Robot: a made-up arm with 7 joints.
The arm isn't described. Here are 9 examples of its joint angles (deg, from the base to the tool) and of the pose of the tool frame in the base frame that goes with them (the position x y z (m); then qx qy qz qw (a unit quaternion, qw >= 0)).
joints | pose
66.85 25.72 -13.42 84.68 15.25 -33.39 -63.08 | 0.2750 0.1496 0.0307 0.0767 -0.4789 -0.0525 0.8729
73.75 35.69 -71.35 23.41 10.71 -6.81 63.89 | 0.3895 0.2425 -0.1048 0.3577 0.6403 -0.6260 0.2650
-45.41 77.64 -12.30 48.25 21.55 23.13 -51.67 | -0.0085 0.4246 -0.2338 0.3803 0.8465 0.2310 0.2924
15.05 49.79 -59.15 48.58 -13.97 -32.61 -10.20 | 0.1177 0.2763 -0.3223 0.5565 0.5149 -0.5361 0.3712
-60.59 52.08 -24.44 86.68 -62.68 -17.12 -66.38 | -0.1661 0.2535 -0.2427 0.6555 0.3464 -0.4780 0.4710
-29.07 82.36 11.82 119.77 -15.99 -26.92 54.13 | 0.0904 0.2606 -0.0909 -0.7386 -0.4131 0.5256 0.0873
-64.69 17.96 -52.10 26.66 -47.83 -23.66 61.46 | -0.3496 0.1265 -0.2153 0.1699 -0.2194 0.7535 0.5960
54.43 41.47 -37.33 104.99 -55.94 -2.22 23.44 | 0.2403 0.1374 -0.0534 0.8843 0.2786 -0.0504 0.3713
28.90 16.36 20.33 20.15 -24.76 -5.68 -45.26 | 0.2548 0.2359 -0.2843 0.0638 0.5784 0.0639 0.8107
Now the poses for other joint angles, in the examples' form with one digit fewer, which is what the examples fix.
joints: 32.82 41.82 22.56 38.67 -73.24 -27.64 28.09
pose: 0.229 0.385 -0.150 0.488 0.729 -0.266 0.400
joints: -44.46 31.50 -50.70 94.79 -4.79 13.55 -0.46
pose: -0.125 0.080 -0.242 0.088 0.609 -0.754 0.230
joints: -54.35 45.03 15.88 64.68 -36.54 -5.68 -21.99
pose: -0.079 0.339 -0.253 0.462 0.802 -0.200 0.321
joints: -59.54 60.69 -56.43 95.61 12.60 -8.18 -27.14
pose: -0.199 0.207 -0.181 0.059 0.704 -0.657 0.265
